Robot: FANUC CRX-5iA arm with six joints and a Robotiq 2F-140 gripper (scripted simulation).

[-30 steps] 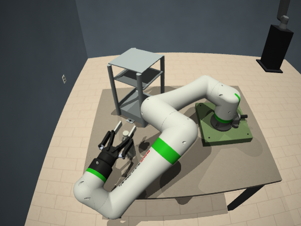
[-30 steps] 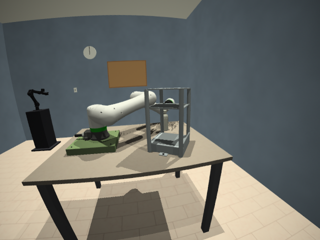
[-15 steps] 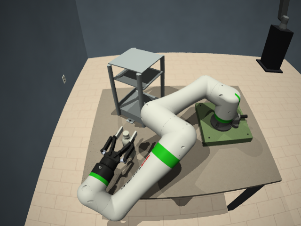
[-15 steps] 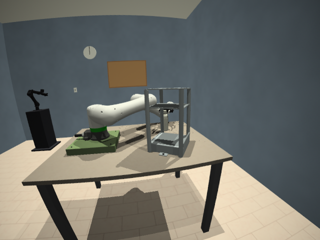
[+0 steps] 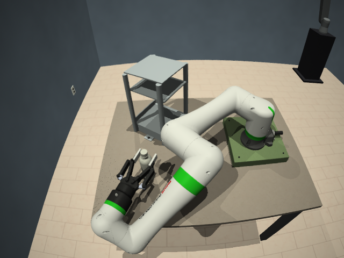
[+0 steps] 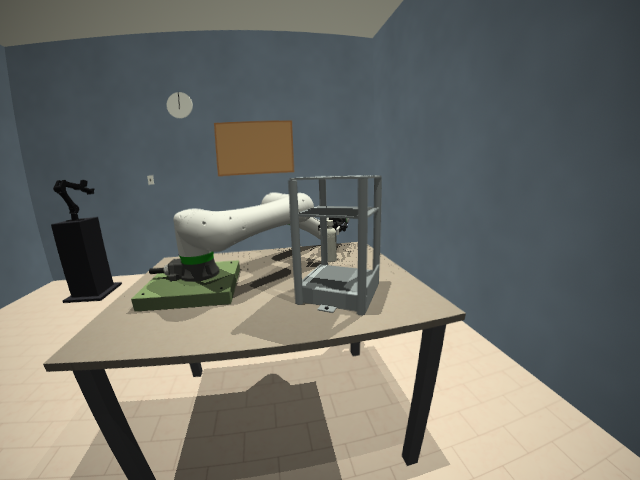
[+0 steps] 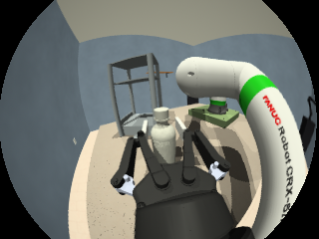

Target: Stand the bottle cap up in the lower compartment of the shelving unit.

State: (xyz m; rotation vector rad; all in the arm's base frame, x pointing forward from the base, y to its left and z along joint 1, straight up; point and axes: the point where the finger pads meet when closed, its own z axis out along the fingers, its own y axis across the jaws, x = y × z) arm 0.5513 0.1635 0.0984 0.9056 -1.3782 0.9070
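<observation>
Right now my hand is 2 cm above the pale grey bottle. Round my hand: grey shelving unit: 35 cm to the right, 5 cm behind, 5 cm above.
</observation>
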